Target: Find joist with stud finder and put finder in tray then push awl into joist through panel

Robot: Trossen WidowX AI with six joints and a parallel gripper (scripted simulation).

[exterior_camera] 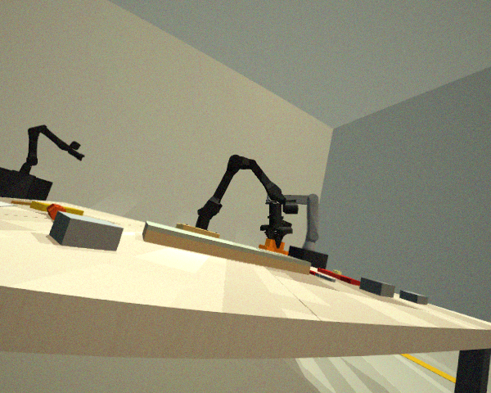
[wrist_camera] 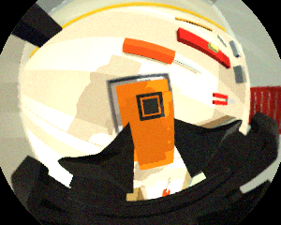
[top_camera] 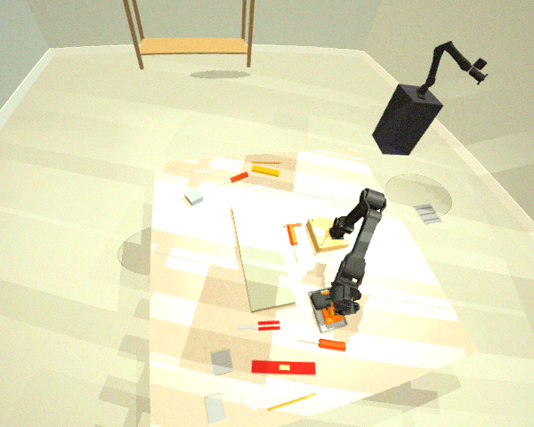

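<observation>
Now: the grey tray 40 mm below my gripper tip and 10 mm to the right of it. Also, from my gripper tip: yellow bar: 800 mm to the right, 180 mm ahead, 50 mm below; orange stud finder: 20 mm above, 10 mm to the left; red level: 210 mm ahead, 190 mm to the left, 40 mm below.
</observation>
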